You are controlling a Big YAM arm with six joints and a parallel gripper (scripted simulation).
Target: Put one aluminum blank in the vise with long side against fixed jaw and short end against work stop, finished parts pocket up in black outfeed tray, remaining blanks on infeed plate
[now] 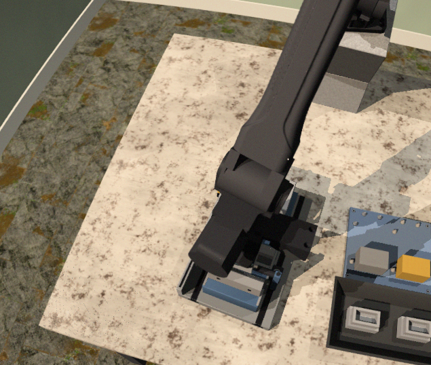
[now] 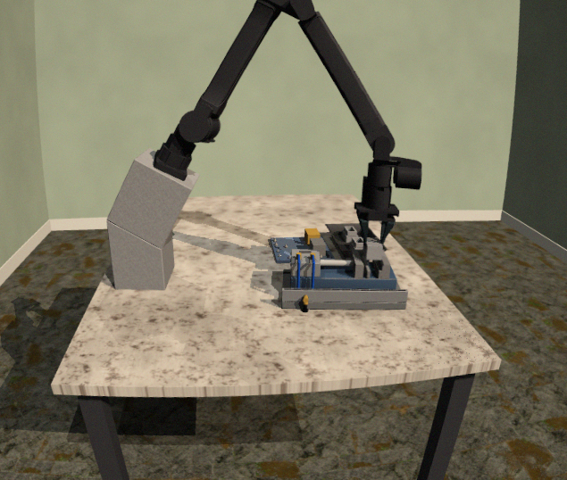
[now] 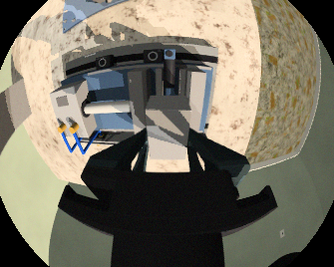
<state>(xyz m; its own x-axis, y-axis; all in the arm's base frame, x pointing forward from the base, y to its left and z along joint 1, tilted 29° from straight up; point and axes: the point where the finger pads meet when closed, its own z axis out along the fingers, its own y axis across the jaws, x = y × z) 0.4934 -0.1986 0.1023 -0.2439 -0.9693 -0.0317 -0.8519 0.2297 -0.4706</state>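
Right now my hand is 3 cm short of the fixed jaw and 6 cm above it. Round my hand: hosed end block 16 cm behind, 5 cm to the left, 6 cm below; infeed plate 8 cm behind, 32 cm to the left, 13 cm below; dark rail 9 cm behind, 6 cm to the right, 10 cm below.
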